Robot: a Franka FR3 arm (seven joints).
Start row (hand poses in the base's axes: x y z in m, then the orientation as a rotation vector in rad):
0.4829 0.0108 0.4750 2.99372 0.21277 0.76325
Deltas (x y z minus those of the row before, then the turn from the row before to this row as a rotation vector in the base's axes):
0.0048 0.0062 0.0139 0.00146 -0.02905 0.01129
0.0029 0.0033 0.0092 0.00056 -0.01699 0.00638
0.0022 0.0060 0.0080 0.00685 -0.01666 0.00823
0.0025 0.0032 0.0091 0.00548 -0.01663 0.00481
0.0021 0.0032 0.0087 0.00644 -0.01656 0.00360
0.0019 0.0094 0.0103 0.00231 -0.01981 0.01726
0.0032 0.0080 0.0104 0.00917 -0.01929 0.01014
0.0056 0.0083 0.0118 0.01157 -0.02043 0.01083
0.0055 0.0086 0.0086 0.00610 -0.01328 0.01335
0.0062 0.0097 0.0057 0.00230 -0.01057 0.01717
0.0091 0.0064 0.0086 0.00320 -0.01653 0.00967
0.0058 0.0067 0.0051 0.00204 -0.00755 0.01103
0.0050 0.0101 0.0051 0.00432 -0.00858 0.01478
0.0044 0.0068 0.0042 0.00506 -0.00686 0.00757
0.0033 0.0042 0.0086 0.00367 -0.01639 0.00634
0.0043 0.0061 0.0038 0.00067 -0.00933 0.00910
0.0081 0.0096 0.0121 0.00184 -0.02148 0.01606
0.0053 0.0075 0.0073 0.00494 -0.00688 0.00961
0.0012 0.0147 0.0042 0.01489 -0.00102 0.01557
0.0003 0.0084 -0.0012 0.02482 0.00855 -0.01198
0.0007 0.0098 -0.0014 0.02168 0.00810 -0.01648
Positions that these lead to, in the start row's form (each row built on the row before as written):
0.4877 0.0170 0.4889 2.98317 0.22824 0.80774
0.4906 0.0203 0.4981 2.97636 0.23703 0.83357
0.4928 0.0263 0.5061 2.97550 0.24645 0.86142
0.4953 0.0295 0.5152 2.97267 0.25121 0.88839
0.4974 0.0327 0.5239 2.97034 0.25378 0.91554
0.4993 0.0421 0.5342 2.96415 0.27847 0.94717
0.5025 0.0501 0.5446 2.96293 0.28980 0.98022
0.5081 0.0584 0.5564 -2.95320 -0.30024 -1.01284
0.5136 0.0670 0.5650 -2.93612 -0.31602 -1.03039
0.5198 0.0767 0.5707 -2.92155 -0.33942 -1.04380
0.5289 0.0831 0.5793 -2.90703 -0.35163 -1.06679
0.5347 0.0898 0.5844 -2.89656 -0.36616 -1.07625
0.5397 0.0999 0.5895 -2.88168 -0.38445 -1.08631
0.5441 0.1067 0.5937 -2.87047 -0.39201 -1.09470
0.5474 0.1109 0.6023 -2.85684 -0.39921 -1.11744
0.5517 0.1170 0.6061 -2.84733 -0.41183 -1.12959
0.5598 0.1266 0.6182 -2.82743 -0.43383 -1.15812
0.5651 0.1341 0.6255 -2.81484 -0.44386 -1.16589
0.5663 0.1488 0.6297 -2.79322 -0.45440 -1.16286
0.5666 0.1572 0.6285 -2.78258 -0.42017 -1.15037
0.5673 0.1670 0.6271 -2.77636 -0.38240 -1.13972

